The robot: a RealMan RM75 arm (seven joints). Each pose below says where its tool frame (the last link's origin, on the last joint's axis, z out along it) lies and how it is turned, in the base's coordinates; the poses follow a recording.
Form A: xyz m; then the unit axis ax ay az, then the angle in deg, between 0 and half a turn.
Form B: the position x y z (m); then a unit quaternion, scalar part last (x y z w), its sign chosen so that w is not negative. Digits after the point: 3 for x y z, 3 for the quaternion.
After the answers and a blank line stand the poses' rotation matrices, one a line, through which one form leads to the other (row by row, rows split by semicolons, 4 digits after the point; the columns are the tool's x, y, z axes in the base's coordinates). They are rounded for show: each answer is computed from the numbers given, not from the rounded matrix.
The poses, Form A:
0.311 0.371 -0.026 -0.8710 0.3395 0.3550 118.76
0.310 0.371 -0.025 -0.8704 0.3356 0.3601 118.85
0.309 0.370 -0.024 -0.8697 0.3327 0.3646 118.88
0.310 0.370 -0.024 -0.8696 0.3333 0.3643 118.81
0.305 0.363 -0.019 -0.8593 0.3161 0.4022 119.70
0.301 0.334 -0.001 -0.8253 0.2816 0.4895 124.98
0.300 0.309 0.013 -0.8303 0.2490 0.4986 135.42
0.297 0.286 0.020 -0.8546 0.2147 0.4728 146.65
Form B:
0.311 0.371 -0.026 -0.750 0.292 0.306 0.509
0.310 0.371 -0.025 -0.749 0.289 0.310 0.509
0.309 0.370 -0.024 -0.749 0.286 0.314 0.508
0.310 0.370 -0.024 -0.749 0.287 0.314 0.509
0.305 0.363 -0.019 -0.743 0.273 0.348 0.502
0.301 0.334 -0.001 -0.732 0.250 0.434 0.462
0.300 0.309 0.013 -0.768 0.230 0.461 0.379
0.297 0.286 0.020 -0.819 0.206 0.453 0.287

0.6426 -0.7492 -0.1604; -0.1268 -0.3104 0.9421; -0.7556 -0.5851 -0.2945
0.6407 -0.7485 -0.1708; -0.1177 -0.3155 0.9416; -0.7587 -0.5832 -0.2903
0.6387 -0.7484 -0.1789; -0.1098 -0.3188 0.9414; -0.7616 -0.5816 -0.2858
0.6387 -0.7487 -0.1774; -0.1103 -0.3173 0.9419; -0.7615 -0.5820 -0.2852
0.6087 -0.7555 -0.2422; -0.0568 -0.3460 0.9365; -0.7914 -0.5563 -0.2536
0.4983 -0.7667 -0.4048; 0.0354 -0.4485 0.8931; -0.8663 -0.4593 -0.1963
0.4682 -0.7040 -0.5341; -0.0040 -0.6061 0.7954; -0.8836 -0.3702 -0.2866
0.5051 -0.5967 -0.6236; -0.0768 -0.7507 0.6561; -0.8596 -0.2835 -0.4250

